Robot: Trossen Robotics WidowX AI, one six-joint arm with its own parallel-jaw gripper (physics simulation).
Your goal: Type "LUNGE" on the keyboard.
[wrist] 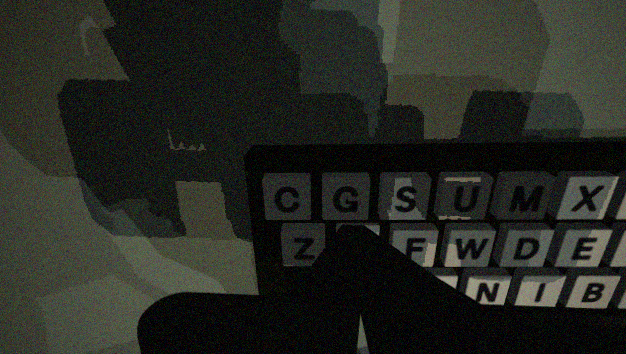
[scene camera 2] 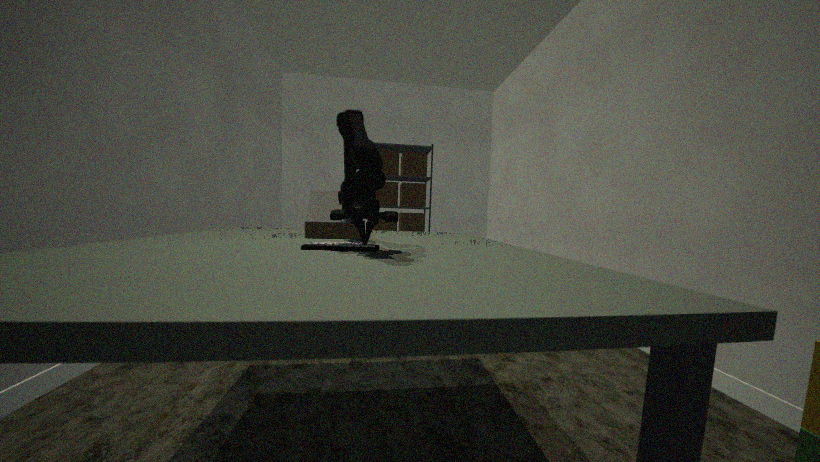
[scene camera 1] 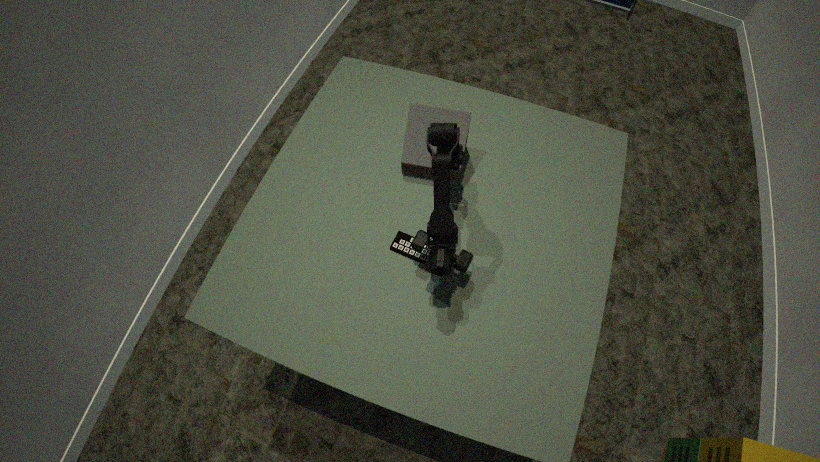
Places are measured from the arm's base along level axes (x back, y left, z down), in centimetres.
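Pixels of known places: gripper, fingertip midpoint: [wrist: 351, 236] [scene camera 2: 365, 245].
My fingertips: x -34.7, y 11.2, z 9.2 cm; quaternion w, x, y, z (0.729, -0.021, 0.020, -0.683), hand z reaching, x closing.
Observation:
Behind a point stands the place of what it marks.
The black keyboard [scene camera 1: 406, 247] @(y -0.9, x -35.5, z 8.7 cm) [scene camera 2: 329, 247] @(y 1.7, x -37.7, z 9.7 cm) [wrist: 410, 158] @(y 9.2, x -37.7, z 9.3 cm) with pale keys lies flat on the table. In the wrist view its G key [wrist: 346, 199] @(y 11.4, x -36.5, z 8.8 cm) and U key [wrist: 466, 199] @(y 7.4, x -36.4, z 8.8 cm) are in the top visible row, the E key [wrist: 584, 248] @(y 2.9, x -34.3, z 8.8 cm) is in the middle row, and the N key [wrist: 487, 292] @(y 6.0, x -32.3, z 8.8 cm) is in the row below. No L key can be made out. My gripper [scene camera 2: 365, 242] @(y 11.2, x -34.7, z 9.2 cm) [wrist: 351, 236] @(y 11.2, x -34.7, z 9.2 cm) is shut and empty, its tips over the key between Z and F, just below G. That key is mostly hidden. I cannot tell whether the tips touch it.
The pale green table [scene camera 1: 321, 275] @(y -22.6, x -55.3, z 10.5 cm) [scene camera 2: 229, 292] @(y -1.2, x -76.1, z 10.4 cm) carries a grey block [scene camera 1: 421, 123] @(y -12.7, x 3.9, z -5.2 cm) under the arm's base. A shelf unit [scene camera 2: 431, 189] stands behind the table. A yellow and green object [scene camera 1: 780, 450] is on the floor beyond the table's corner. The arm's shadows darken part of the keyboard.

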